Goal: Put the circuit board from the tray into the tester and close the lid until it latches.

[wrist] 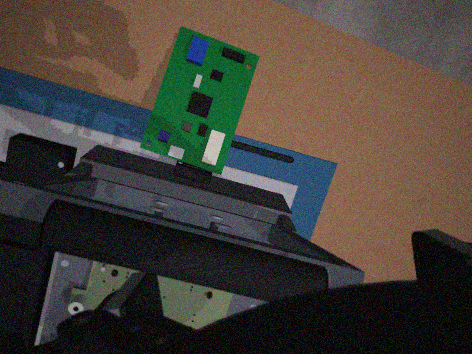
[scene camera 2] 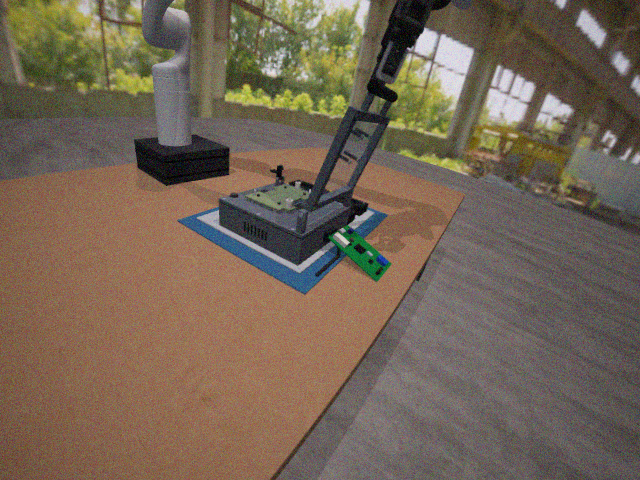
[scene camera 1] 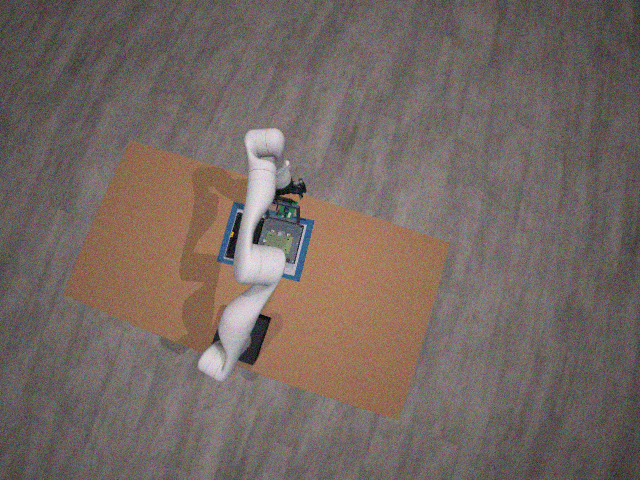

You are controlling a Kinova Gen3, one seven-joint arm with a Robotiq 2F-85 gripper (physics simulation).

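Places are measured from the arm's base along level axes (x ahead, y left, z up), in centimetres.
Pixels of known places: gripper, fingertip midpoint: [wrist: 285, 279] [scene camera 2: 377, 87] [scene camera 1: 288, 199]; arm's base, origin of the base link: [scene camera 2: 175, 142].
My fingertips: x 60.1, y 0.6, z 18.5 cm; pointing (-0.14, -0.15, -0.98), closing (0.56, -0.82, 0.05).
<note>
Ahead of a thing's pixels: the offset from my fingertips to its top centre. "pt": to the spot under its first point. Level surfaces: height alone.
The green circuit board [scene camera 1: 288, 210] [scene camera 2: 361, 252] [wrist: 199, 98] leans outside the dark grey tester [scene camera 1: 297, 236] [scene camera 2: 270, 229] [wrist: 164, 197], its upper end against the tester's side and its lower end on the table. The tester's pale green bed @[dx -14.7, dy +1.6, dz -18.8 cm] [scene camera 1: 280, 240] [scene camera 2: 277, 196] [wrist: 196, 302] holds no board. The lid [scene camera 2: 366, 115] [wrist: 199, 256], a dark frame, stands raised and tilted over the bed. My gripper [scene camera 1: 294, 188] [scene camera 2: 381, 91] is open and empty, right at the lid's top bar. The black tray @[pt dx -19.0, dy +22.8, dz -24.1 cm] [scene camera 1: 234, 233] lies left of the tester, mostly hidden by my arm.
The tester stands on a blue and white mat @[dz -26.8 cm] [scene camera 1: 304, 267] [scene camera 2: 270, 271] [wrist: 312, 182]. A thin black bar @[pt dx -0.2, dy -2.0, dz -26.7 cm] [scene camera 2: 328, 267] [wrist: 263, 151] lies on the mat by the board. The arm's black base [scene camera 1: 253, 343] [scene camera 2: 180, 159] stands on the brown table. The table's edge runs close behind the board.
</note>
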